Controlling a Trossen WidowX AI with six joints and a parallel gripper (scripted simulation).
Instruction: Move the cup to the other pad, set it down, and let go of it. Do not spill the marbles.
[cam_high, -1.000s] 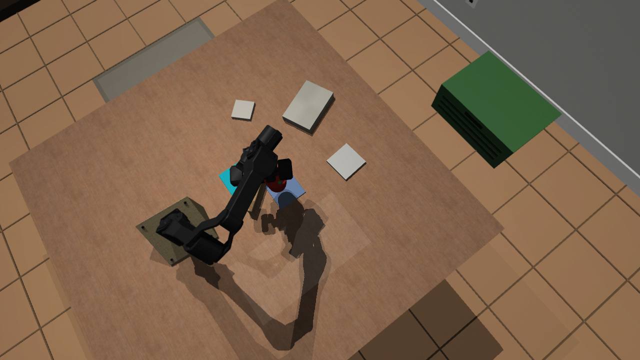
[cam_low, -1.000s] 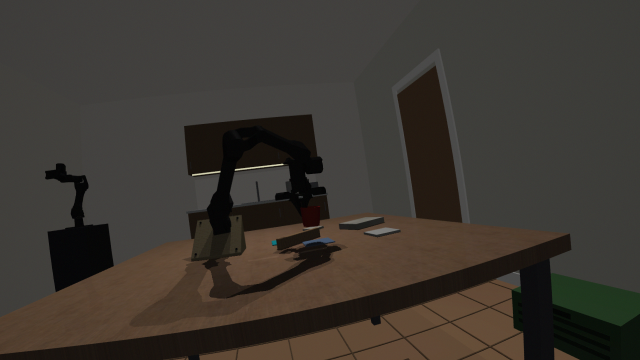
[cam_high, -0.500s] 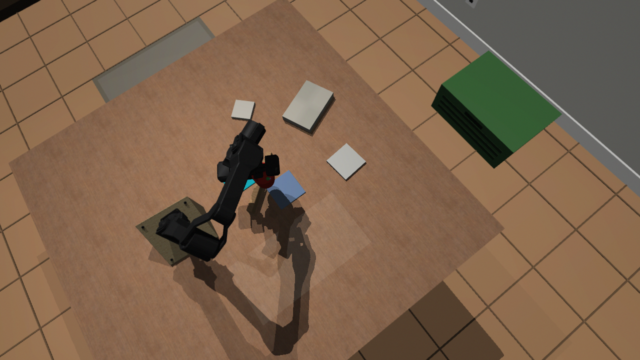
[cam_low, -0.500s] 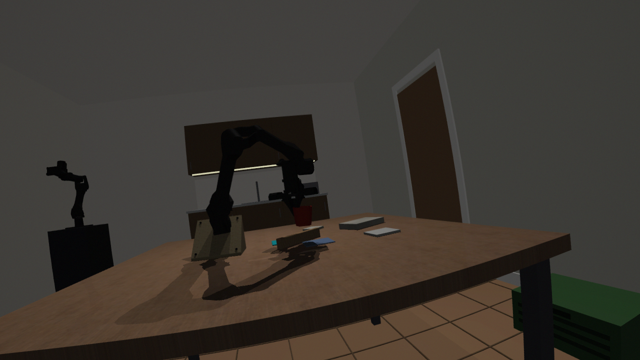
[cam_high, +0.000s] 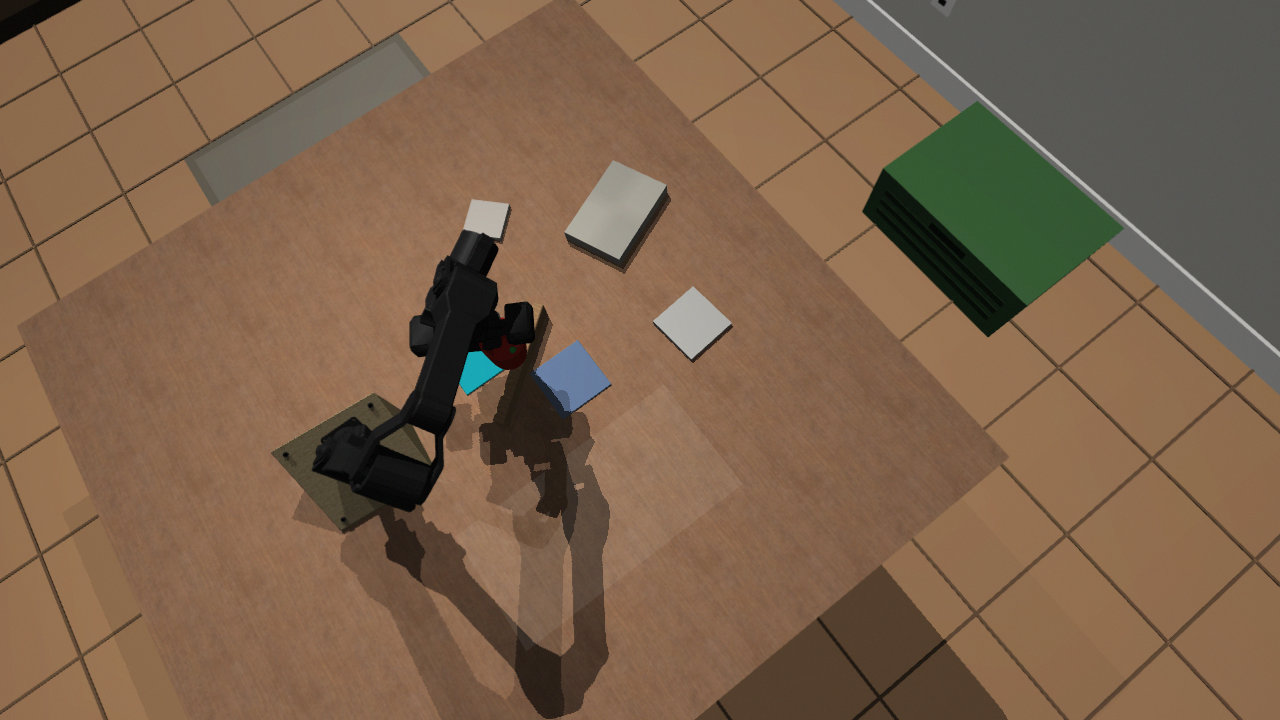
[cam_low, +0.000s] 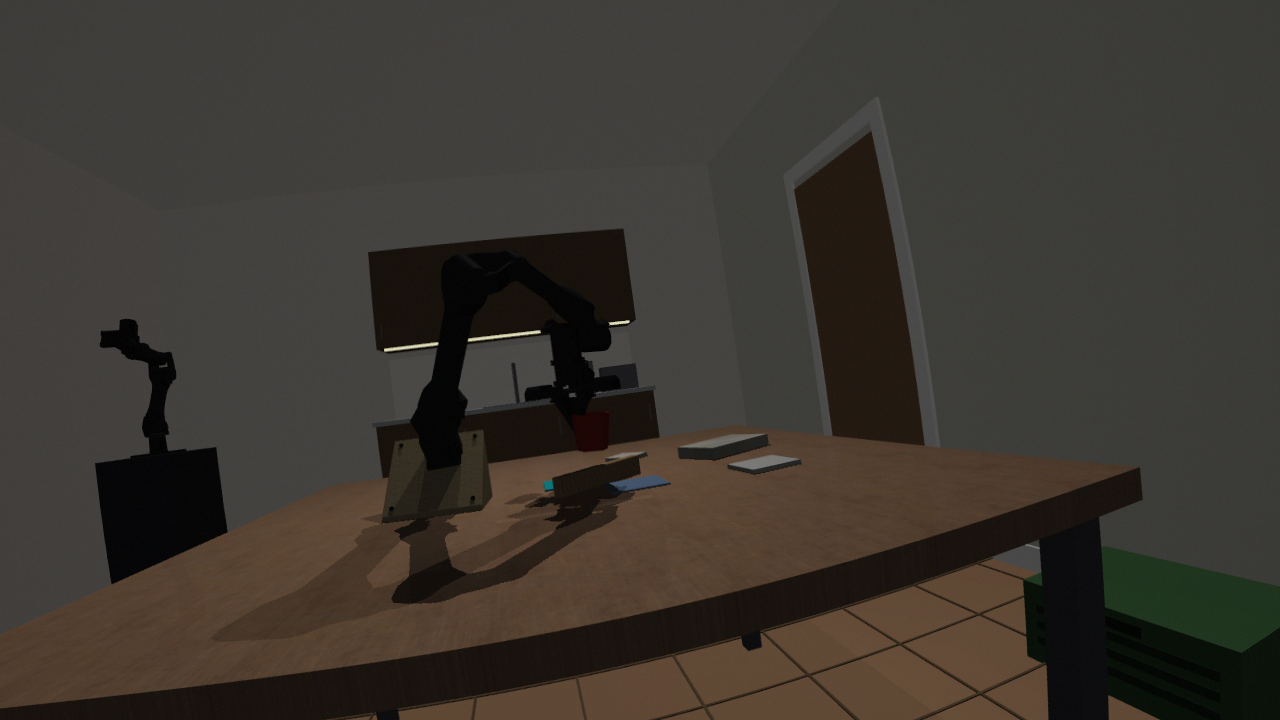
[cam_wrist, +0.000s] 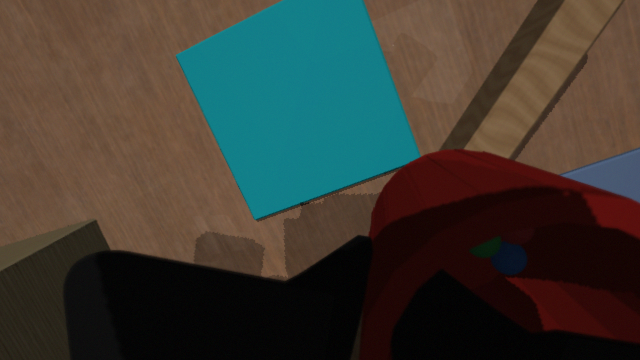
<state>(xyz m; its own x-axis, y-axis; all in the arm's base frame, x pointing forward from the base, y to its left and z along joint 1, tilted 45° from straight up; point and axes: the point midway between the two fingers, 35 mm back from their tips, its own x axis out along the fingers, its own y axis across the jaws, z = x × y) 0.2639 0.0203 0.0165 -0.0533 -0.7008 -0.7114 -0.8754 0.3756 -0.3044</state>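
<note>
Right now my gripper tip is 40 mm short of the blue marble, 30 mm to the left of it and 30 mm above it. Round my gripper tip: cyan pad: 110 mm below, 50 mm to the left, 30 mm behind; then red cup: 30 mm ahead, 20 mm to the right; then wooden bar: 100 mm below, 30 mm ahead, 20 mm to the right.
</note>
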